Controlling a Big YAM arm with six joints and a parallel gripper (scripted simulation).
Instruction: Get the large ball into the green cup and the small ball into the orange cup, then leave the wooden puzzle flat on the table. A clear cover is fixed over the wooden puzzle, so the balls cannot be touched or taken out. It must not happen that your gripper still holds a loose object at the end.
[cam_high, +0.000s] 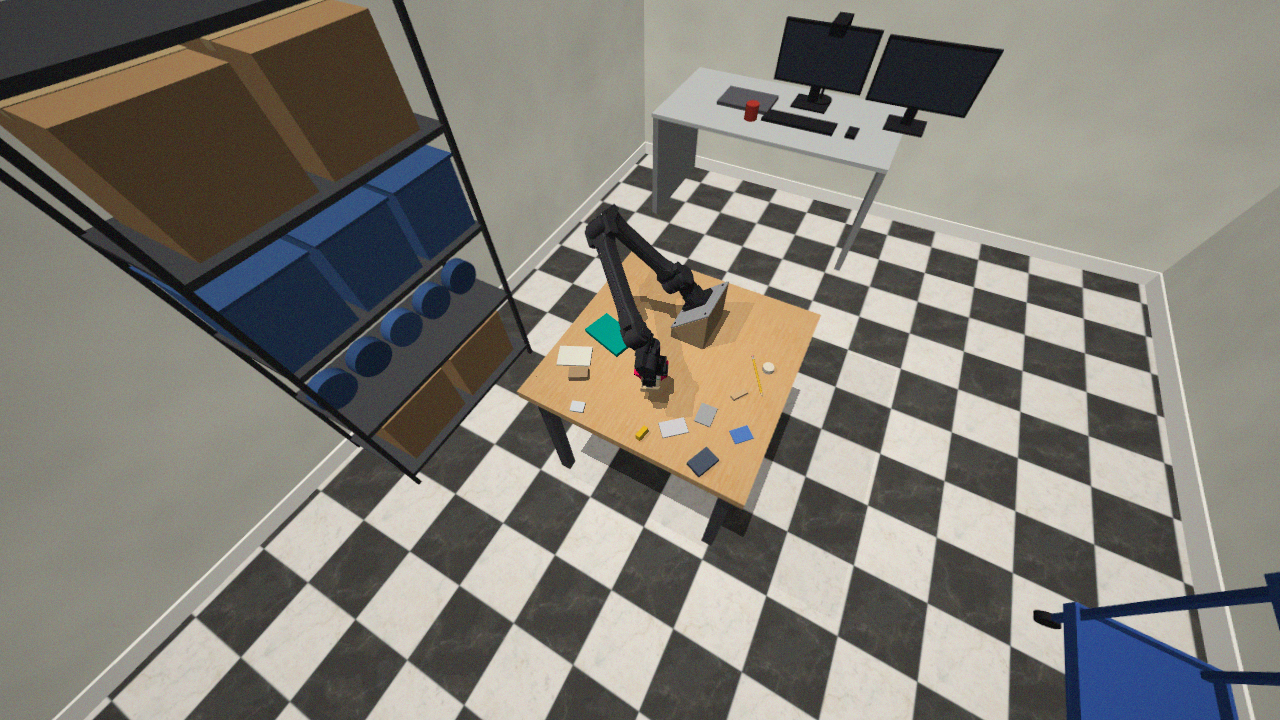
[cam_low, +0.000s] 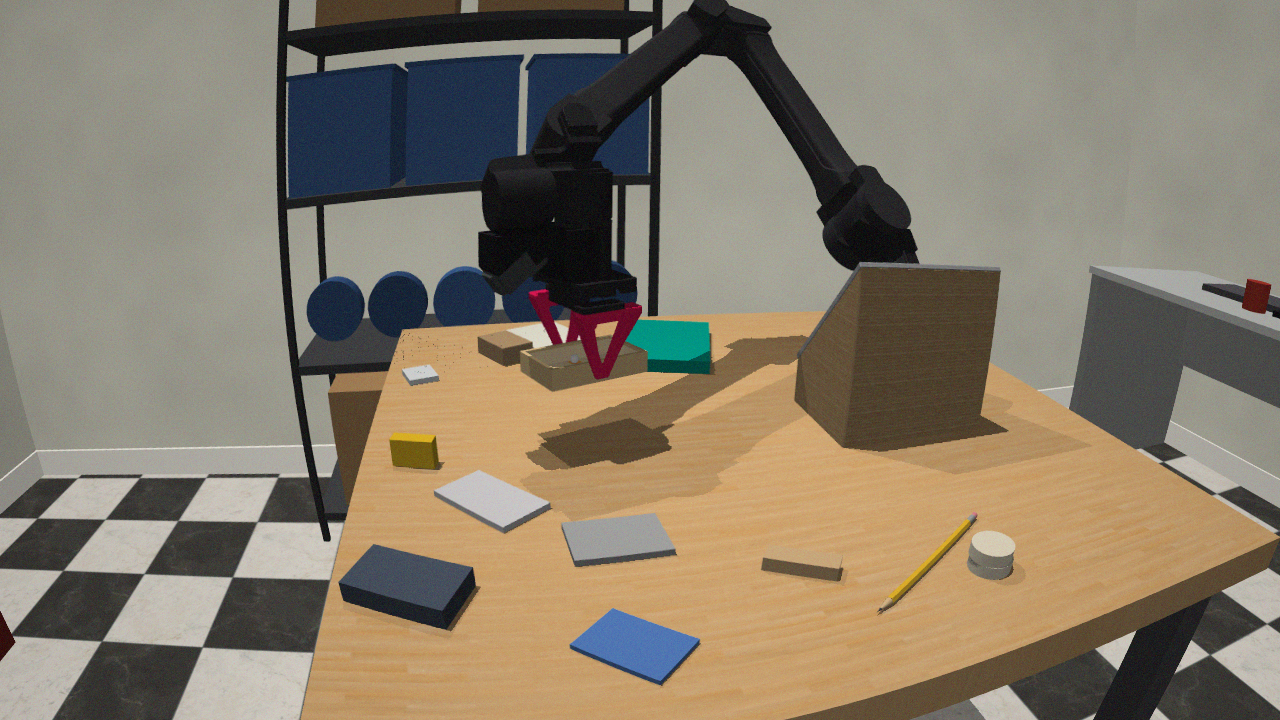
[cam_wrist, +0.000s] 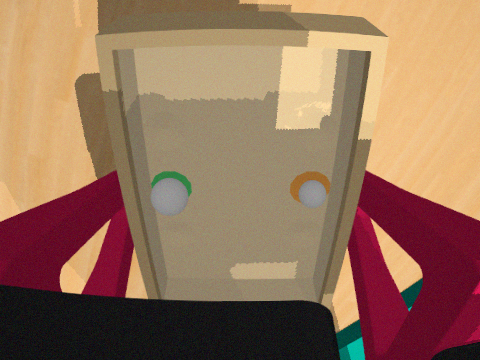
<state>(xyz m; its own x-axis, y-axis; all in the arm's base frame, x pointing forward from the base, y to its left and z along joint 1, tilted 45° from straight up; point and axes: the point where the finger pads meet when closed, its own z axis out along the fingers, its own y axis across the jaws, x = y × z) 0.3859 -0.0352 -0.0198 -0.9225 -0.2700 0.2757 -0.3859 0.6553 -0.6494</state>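
The wooden puzzle lies 1 cm below my hand. Also, from my hand: yellow block: 18 cm ahead, 7 cm below, 6 cm to the left; grey plate: 22 cm to the left, 8 cm below, 1 cm ahead; small brown block: 27 cm to the right, 7 cm below, 7 cm ahead.
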